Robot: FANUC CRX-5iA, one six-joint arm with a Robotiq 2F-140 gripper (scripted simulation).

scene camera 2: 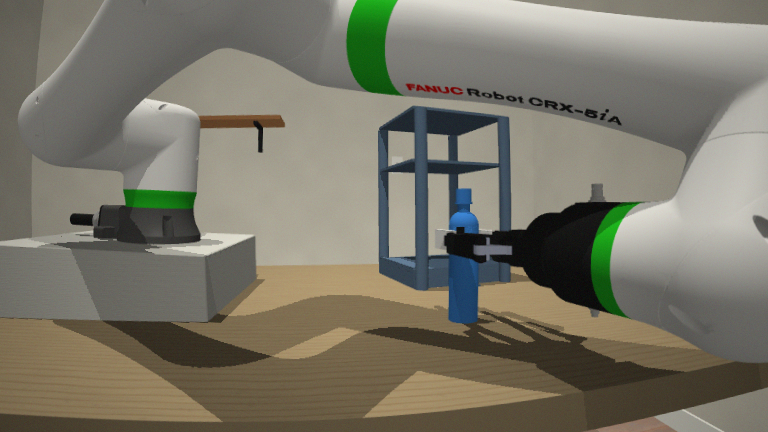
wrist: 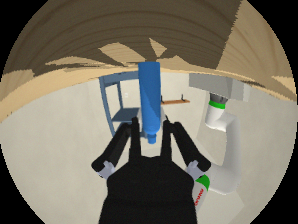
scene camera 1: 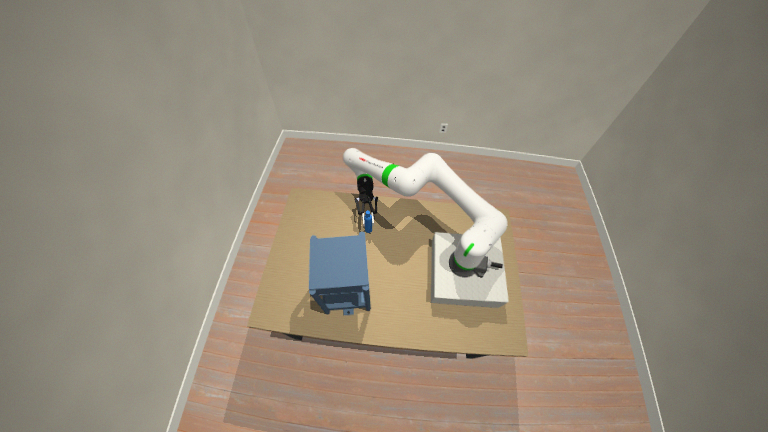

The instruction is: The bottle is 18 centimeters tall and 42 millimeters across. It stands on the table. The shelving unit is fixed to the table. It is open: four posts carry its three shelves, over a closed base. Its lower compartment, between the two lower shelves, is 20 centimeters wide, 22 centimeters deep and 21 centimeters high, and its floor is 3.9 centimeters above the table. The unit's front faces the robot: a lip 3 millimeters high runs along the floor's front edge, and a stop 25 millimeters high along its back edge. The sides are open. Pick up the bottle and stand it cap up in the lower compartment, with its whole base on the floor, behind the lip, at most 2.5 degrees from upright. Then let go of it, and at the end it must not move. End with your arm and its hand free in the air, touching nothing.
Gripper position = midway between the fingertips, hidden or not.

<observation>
I see my gripper (scene camera 2: 452, 238) and a blue bottle (scene camera 2: 463, 273).
The blue bottle also shows in the wrist view (wrist: 149, 74). My gripper also shows in the wrist view (wrist: 151, 111).
</observation>
